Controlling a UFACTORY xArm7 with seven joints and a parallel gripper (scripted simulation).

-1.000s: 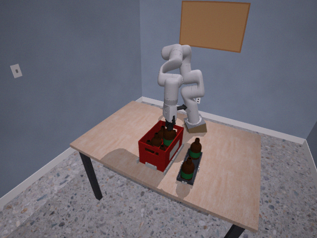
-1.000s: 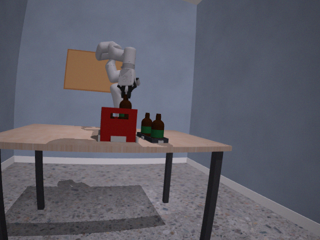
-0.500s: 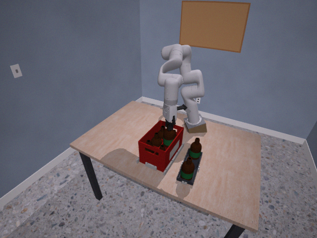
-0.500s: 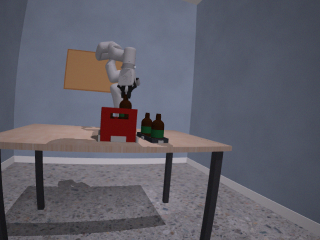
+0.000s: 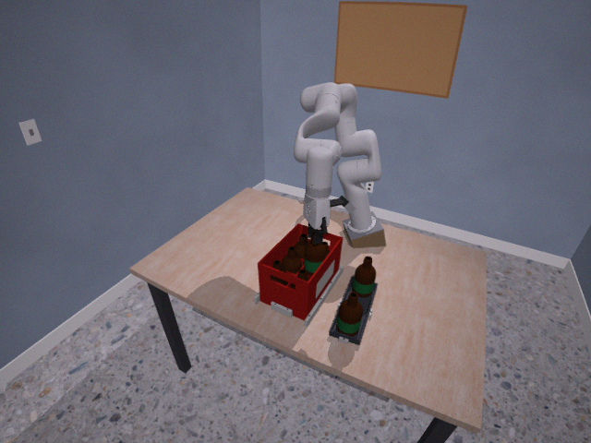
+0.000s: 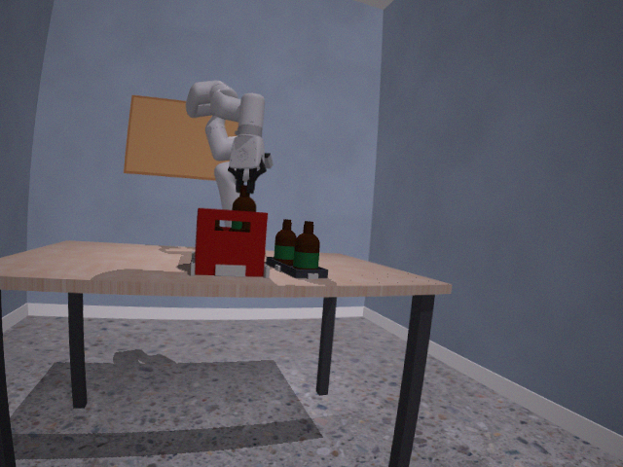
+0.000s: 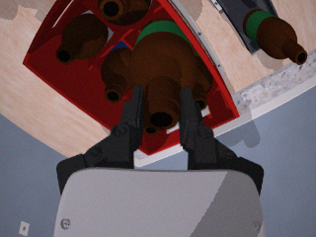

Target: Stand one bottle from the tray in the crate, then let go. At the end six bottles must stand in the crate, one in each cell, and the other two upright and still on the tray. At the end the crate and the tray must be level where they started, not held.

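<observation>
The red crate is 170 mm below my hand and 40 mm to the right of it.
</observation>
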